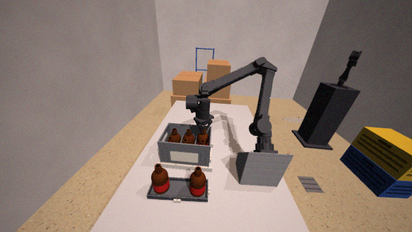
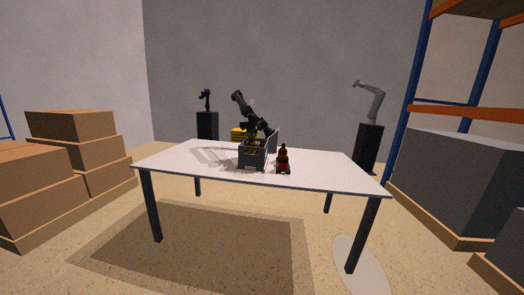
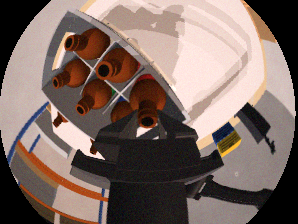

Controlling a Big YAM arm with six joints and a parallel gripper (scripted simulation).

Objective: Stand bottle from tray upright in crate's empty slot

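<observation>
Right now the brown bottle is 6 cm below my hand. From my hand the other things lie so: grey crate 9 cm below, 9 cm ahead, 5 cm to the left; dark tray 27 cm to the left, 16 cm below, 8 cm ahead.
</observation>
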